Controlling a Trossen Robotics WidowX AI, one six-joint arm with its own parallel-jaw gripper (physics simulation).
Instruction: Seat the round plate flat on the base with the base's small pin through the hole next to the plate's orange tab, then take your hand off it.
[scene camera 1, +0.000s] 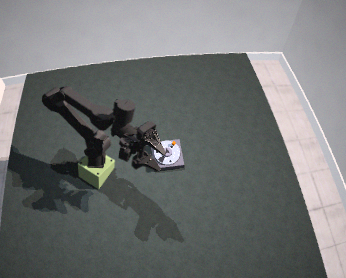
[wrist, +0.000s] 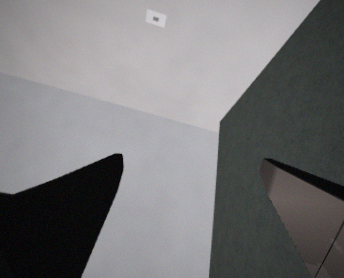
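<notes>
The round white plate lies on the square grey-purple base in the scene view, a little right of the arm. The plate's orange tab is at its upper right. The plate looks flat, but whether the pin is through the hole is too small to tell. My gripper is open, its fingers wide apart with nothing between them. In the scene view it overlaps the plate's left part and the base's left side, hiding some of both. The plate and base do not show in the wrist view.
The arm stands on a yellow-green block left of the base, on a dark green table top. The arm's shadow falls across the table below. A pale tiled floor and grey walls lie beyond the table's edges.
</notes>
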